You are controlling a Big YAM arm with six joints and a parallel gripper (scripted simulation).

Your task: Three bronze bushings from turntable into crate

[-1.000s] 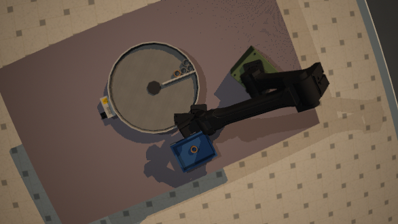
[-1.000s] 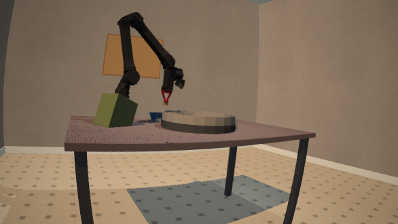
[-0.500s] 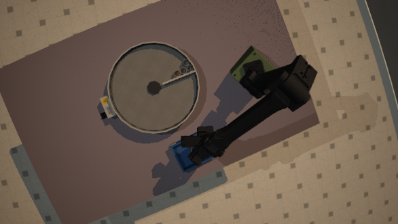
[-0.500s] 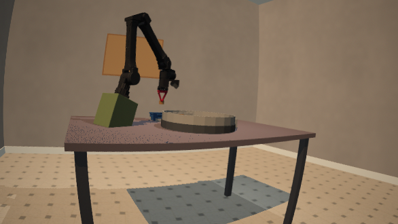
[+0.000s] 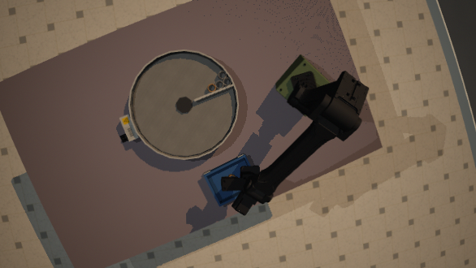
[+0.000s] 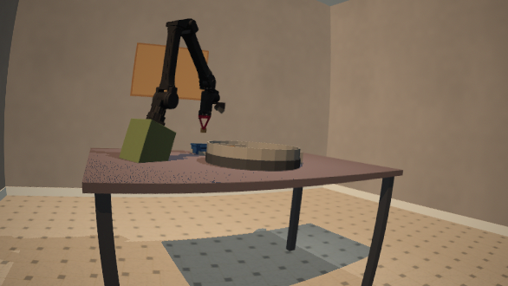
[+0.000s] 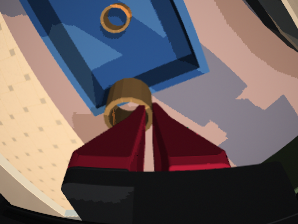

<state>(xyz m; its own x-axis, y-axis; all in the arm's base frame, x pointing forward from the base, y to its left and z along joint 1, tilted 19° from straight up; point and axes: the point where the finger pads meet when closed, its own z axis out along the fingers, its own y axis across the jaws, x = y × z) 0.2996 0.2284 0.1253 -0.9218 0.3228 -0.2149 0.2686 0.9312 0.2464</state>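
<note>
My gripper is now 6 cm short of the blue crate, 2 cm to the right of it and 12 cm above it. Also, from my hand: turntable 14 cm ahead, 32 cm to the right, 9 cm below.
</note>
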